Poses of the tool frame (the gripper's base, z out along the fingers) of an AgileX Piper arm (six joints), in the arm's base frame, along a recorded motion.
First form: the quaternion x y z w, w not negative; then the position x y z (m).
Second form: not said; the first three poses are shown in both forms.
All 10 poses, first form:
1: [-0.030 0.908 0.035 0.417 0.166 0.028 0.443]
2: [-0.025 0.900 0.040 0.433 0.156 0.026 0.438]
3: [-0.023 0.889 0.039 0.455 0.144 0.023 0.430]
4: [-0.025 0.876 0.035 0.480 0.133 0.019 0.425]
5: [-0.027 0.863 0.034 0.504 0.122 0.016 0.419]
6: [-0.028 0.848 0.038 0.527 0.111 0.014 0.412]
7: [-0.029 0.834 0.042 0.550 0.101 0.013 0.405]
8: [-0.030 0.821 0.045 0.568 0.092 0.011 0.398]
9: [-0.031 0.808 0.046 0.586 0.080 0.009 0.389]
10: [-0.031 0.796 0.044 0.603 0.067 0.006 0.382]
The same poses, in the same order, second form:
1: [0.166 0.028 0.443 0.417 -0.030 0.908 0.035]
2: [0.156 0.026 0.438 0.433 -0.025 0.900 0.040]
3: [0.144 0.023 0.430 0.455 -0.023 0.889 0.039]
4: [0.133 0.019 0.425 0.480 -0.025 0.876 0.035]
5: [0.122 0.016 0.419 0.504 -0.027 0.863 0.034]
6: [0.111 0.014 0.412 0.527 -0.028 0.848 0.038]
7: [0.101 0.013 0.405 0.550 -0.029 0.834 0.042]
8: [0.092 0.011 0.398 0.568 -0.030 0.821 0.045]
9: [0.080 0.009 0.389 0.586 -0.031 0.808 0.046]
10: [0.067 0.006 0.382 0.603 -0.031 0.796 0.044]
